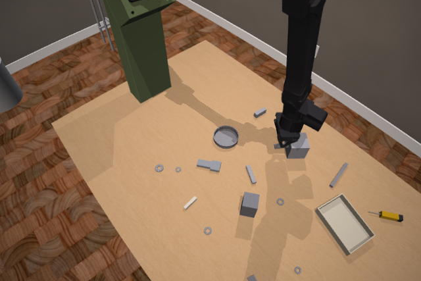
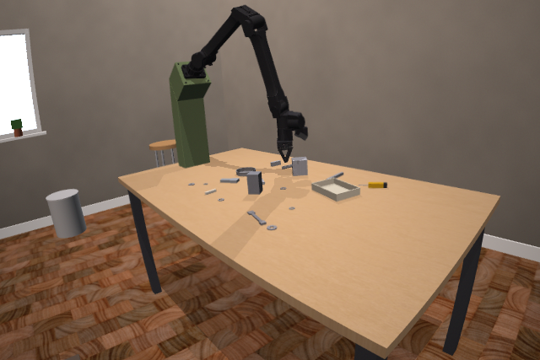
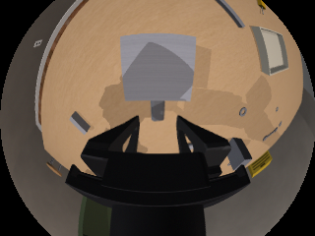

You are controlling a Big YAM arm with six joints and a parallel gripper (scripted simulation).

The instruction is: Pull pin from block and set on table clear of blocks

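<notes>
The light grey block is 4 cm to the left of my hand, 3 cm below it and 3 cm ahead of it. The rest, counted from my hand: round dish: 15 cm behind, 13 cm to the right, 6 cm below; long bar: 20 cm ahead, 12 cm to the left, 7 cm below; flat bar: 15 cm to the right, 6 cm below, 2 cm ahead.
</notes>
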